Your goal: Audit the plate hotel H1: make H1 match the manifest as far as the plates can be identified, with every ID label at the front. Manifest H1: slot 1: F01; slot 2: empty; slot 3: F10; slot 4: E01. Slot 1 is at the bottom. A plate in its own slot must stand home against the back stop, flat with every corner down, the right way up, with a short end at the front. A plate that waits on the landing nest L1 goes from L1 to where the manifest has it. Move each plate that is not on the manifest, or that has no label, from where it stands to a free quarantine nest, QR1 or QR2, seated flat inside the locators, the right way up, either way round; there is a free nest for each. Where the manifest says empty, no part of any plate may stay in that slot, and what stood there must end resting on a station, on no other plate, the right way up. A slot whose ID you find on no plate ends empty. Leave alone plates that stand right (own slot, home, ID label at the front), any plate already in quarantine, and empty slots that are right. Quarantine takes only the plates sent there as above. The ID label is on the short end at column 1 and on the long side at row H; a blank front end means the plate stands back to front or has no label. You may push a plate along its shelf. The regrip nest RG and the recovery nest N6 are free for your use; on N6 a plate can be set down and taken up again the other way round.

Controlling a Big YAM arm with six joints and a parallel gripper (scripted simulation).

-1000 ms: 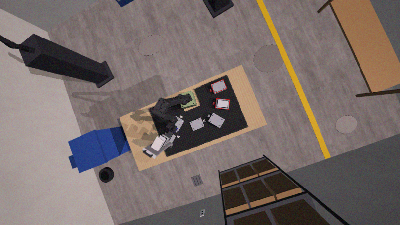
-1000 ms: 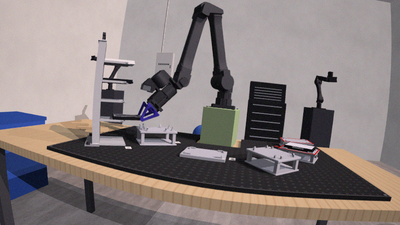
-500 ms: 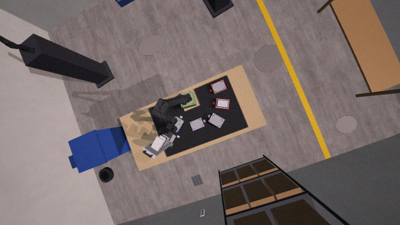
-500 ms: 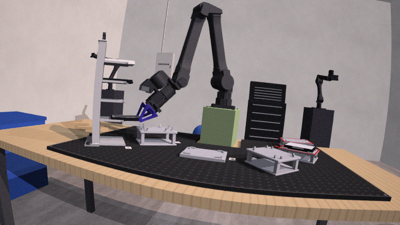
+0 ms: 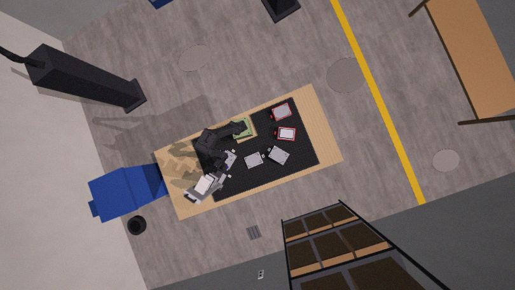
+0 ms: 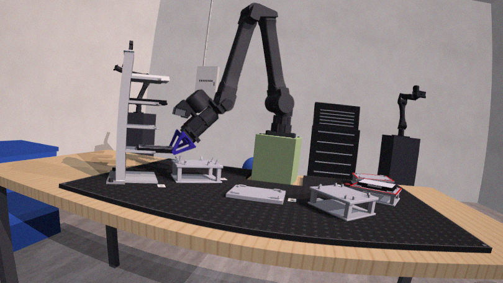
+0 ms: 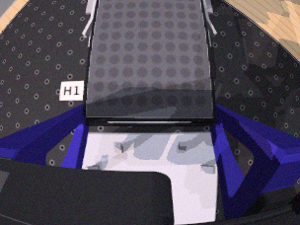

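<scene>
Right now my hand is 80 mm to the right of the regrip nest RG, 40 mm past it and 40 mm above it. From my hand the other things lie so: hotel base (110 mm to the right, 100 mm below, 60 mm ahead); then H1 tag (110 mm ahead, 100 mm below, 10 mm to the left); then plate hotel H1 (150 mm to the right, 100 mm above, 90 mm ahead).
</scene>
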